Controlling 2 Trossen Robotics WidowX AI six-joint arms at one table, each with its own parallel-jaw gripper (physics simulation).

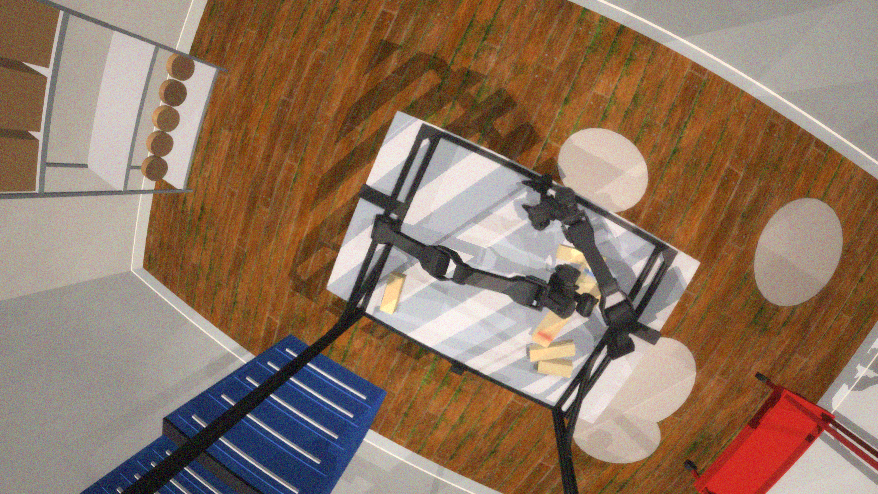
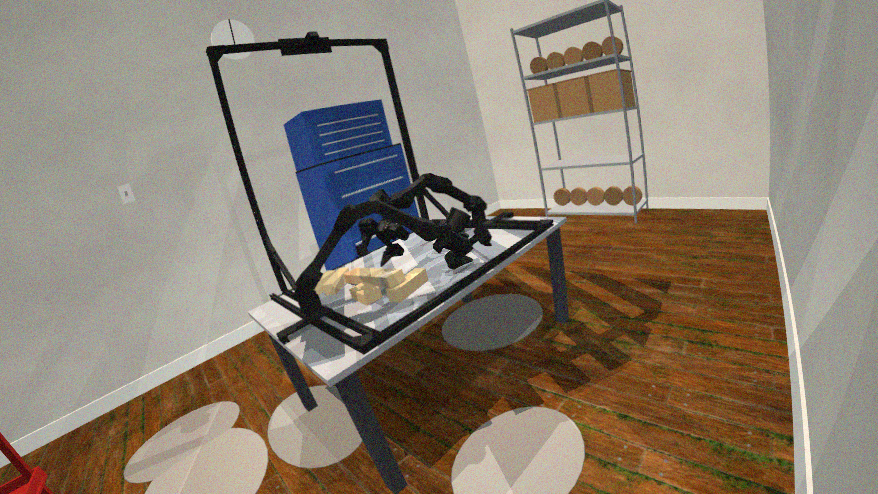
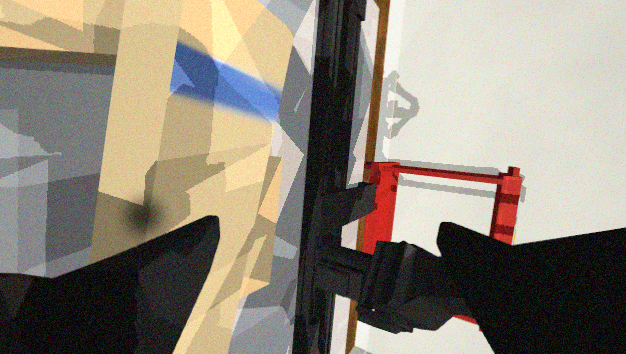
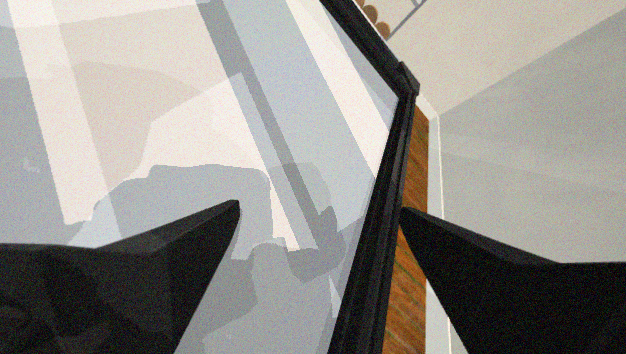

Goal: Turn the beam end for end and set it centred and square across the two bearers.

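Where they show: left gripper, fingertip midpoint: [image 1: 588,294] [image 2: 372,258] [image 3: 330,229]; right gripper, fingertip midpoint: [image 1: 522,193] [image 2: 481,252] [image 4: 321,210]; left arm's base, origin of the base link: [image 1: 388,225] [image 2: 479,222]; right arm's base, origin of the base link: [image 1: 614,339] [image 2: 311,310] [image 3: 326,264].
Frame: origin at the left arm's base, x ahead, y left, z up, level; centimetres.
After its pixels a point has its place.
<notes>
The beam [image 1: 549,327] @[z 3.0, x 66.5, y -5.8 cm] [image 3: 224,147] @[z 5.8, x 68.5, y 15.0 cm] is a long pale wooden bar lying slanted at the right of the table [image 1: 466,196] @[z -1.9, x 20.5, y 21.1 cm]. Its red-marked end points to the table's front edge. Its blue-striped end lies under my left gripper [image 1: 583,300] @[z 10.8, x 69.6, y 12.1 cm] [image 2: 392,251] [image 3: 329,225] @[z 10.8, x 69.6, y 12.1 cm], which is open and empty, with one finger low over the beam. Two short wooden blocks [image 1: 552,352] @[z 2.5, x 72.7, y -13.9 cm] [image 1: 556,369] @[z 3.1, x 77.4, y -18.9 cm] lie side by side just past the red end. Another pale block [image 1: 569,255] @[z 2.4, x 60.2, y 19.2 cm] lies behind the beam. My right gripper [image 1: 537,215] [image 2: 459,260] [image 4: 321,210] @[z 1.3, x 37.0, y 30.2 cm] is open and empty over bare table near the back edge.
A lone wooden block [image 1: 393,292] @[z 2.8, x 11.9, y -20.6 cm] lies at the table's left edge. A black frame rail [image 3: 333,105] @[z 0.1, x 89.4, y 20.2 cm] [image 4: 382,197] @[z -0.4, x 30.0, y 36.0 cm] runs round the table top. A blue tool cabinet [image 2: 349,167] and a metal shelf rack [image 2: 628,123] stand beyond the table. A red frame [image 3: 383,207] shows past the rail.
</notes>
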